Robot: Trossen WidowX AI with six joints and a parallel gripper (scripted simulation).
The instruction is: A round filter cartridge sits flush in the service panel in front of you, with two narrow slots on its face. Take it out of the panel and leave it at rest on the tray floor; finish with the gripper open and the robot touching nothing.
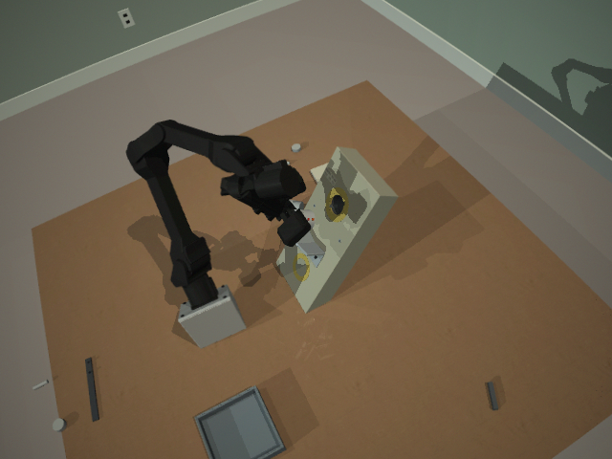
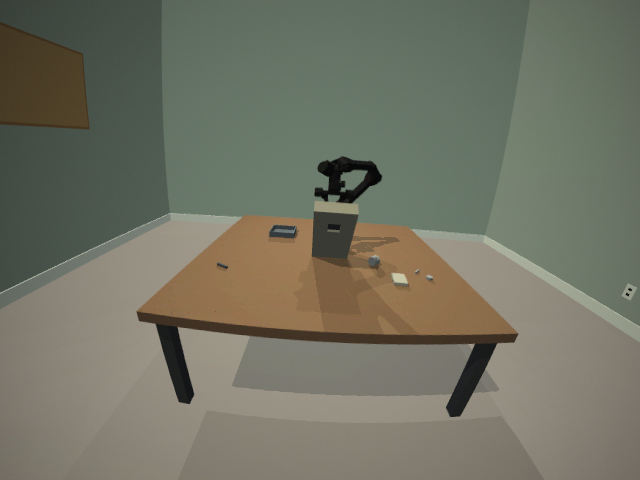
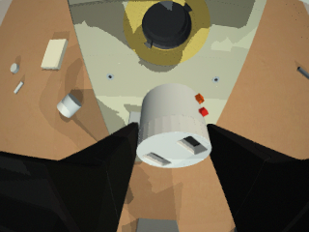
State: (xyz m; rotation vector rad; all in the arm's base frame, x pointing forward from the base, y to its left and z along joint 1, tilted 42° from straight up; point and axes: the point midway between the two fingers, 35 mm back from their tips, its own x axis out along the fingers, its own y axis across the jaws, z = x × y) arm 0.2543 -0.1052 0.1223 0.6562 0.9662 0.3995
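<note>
Right now the grey tray is 320 mm behind my gripper tip, 290 mm to the right of it and 240 mm below it. From my gripper tip the other things lie so: beige service panel (60 mm ahead, 100 mm below); then round filter cartridge (right at my gripper tip); then small grey bracket (10 mm ahead, 110 mm below).
</note>
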